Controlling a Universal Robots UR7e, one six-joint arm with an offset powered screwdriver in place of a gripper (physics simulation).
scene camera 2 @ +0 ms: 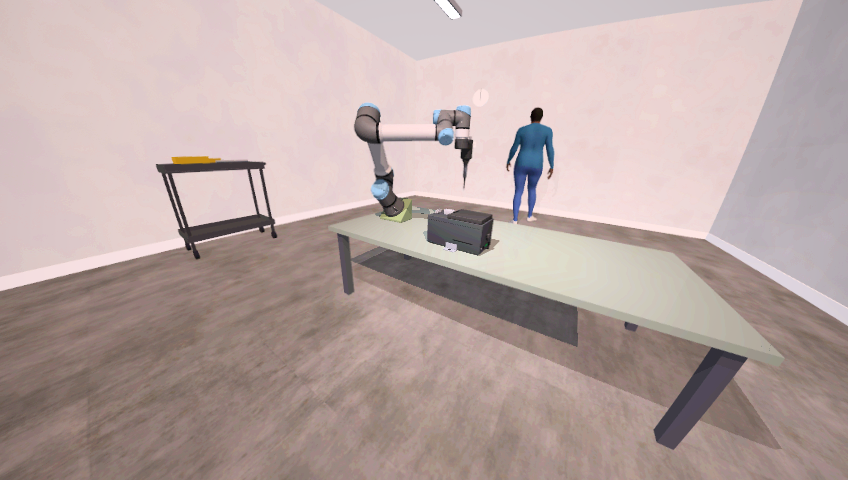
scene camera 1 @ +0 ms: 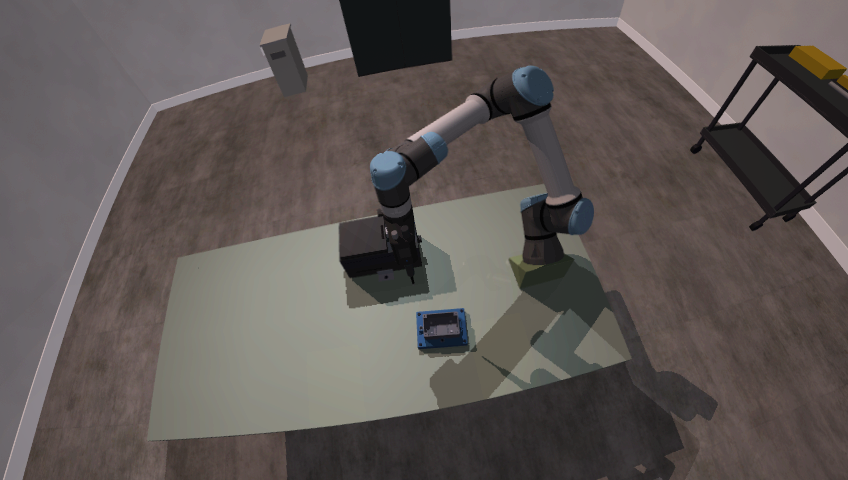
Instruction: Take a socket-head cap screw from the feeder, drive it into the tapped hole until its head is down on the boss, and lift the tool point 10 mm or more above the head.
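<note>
My screwdriver points straight down, its tip in the air well above the table. In scene camera 1 it overlaps the right end of the black screw feeder, with its tip between the feeder and the blue fixture plate. A grey open-topped housing sits on that plate, apart from the tip. The tapped hole and boss are too small to make out. Whether a screw is on the tip cannot be told at this size. The feeder's right end is hidden behind the tool in scene camera 1.
The pale green table carries the feeder, the fixture and the arm's base wedge. A person stands beyond the table. A dark cart and a grey cabinet stand apart from the table.
</note>
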